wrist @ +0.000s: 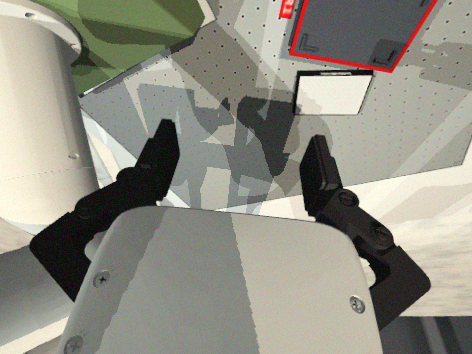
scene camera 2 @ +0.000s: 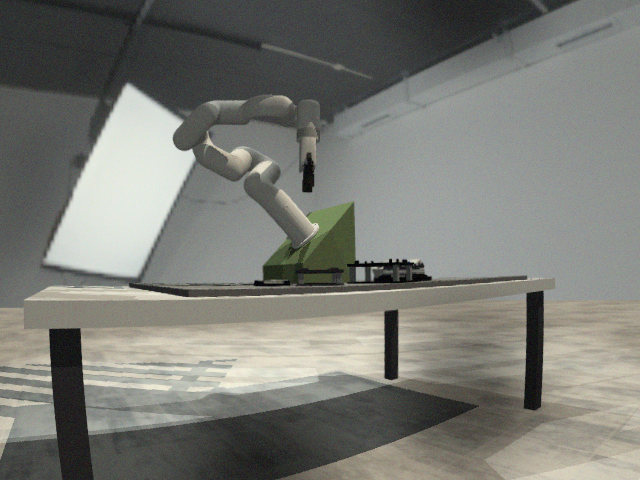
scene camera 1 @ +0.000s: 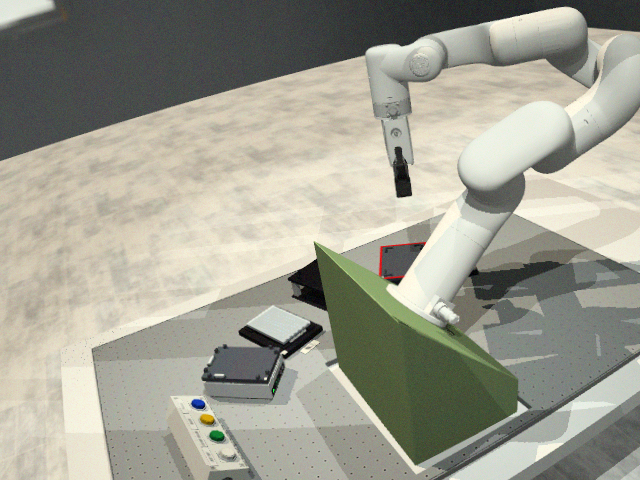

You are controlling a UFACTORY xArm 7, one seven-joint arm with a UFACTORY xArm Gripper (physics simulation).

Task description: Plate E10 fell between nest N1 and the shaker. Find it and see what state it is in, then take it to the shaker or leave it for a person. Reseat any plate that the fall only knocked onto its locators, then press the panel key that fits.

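Places are measured from the arm's base along level axes (x ahead, y left, z up), in centimetres.
Where they show: gripper, fingertip midpoint: (wrist: 241, 143) (scene camera 2: 308, 189) (scene camera 1: 403, 188); arm's base at its link origin: (wrist: 11, 35) (scene camera 2: 306, 236) (scene camera 1: 415, 307).
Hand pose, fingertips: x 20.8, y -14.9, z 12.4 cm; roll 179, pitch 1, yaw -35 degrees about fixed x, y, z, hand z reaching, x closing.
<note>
Each offset is from my fingertips to the top centre of the thing. "spot": to the spot under its first point.
My gripper (scene camera 1: 402, 194) (scene camera 2: 307, 190) (wrist: 241, 143) is open and empty, high above the table, pointing down. In scene camera 1 a pale ribbed plate {dz -26.3, dx +12.6, dy +29.7 cm} (scene camera 1: 279, 324) lies on a black base {spot: dz -27.9, dx +15.7, dy +36.0 cm} (scene camera 1: 249, 333); its name cannot be read. Beside it is a grey box with a dark top, corner posts and a green light, apparently the shaker {spot: dz -23.8, dx +0.8, dy +43.5 cm} (scene camera 1: 240, 366). The key panel {dz -21.0, dx -12.9, dy +57.1 cm} (scene camera 1: 181, 428) has blue {dz -21.9, dx -5.4, dy +54.9 cm} (scene camera 1: 197, 404), yellow {dz -21.9, dx -10.4, dy +54.9 cm} (scene camera 1: 206, 419), green {dz -21.9, dx -15.3, dy +54.9 cm} (scene camera 1: 216, 435) and white {dz -21.9, dx -20.3, dy +54.9 cm} (scene camera 1: 227, 453) keys. A black raised stand (scene camera 1: 306, 279) (scene camera 2: 382, 264) is partly hidden by the wedge. Which nest is N1 cannot be told.
A red-edged dark tray {dz -24.8, dx +12.5, dy -6.5 cm} (scene camera 1: 403, 259) (wrist: 357, 32) stands behind the arm, with a white square pad {dz -27.9, dx +6.1, dy -17.8 cm} (wrist: 332, 94) beside it in the wrist view. The green wedge (scene camera 1: 372, 361) (scene camera 2: 333, 235) (wrist: 135, 30) carries the arm. A small pale label {spot: dz -29.1, dx +3.1, dy +26.6 cm} (scene camera 1: 311, 346) lies near the black base.
</note>
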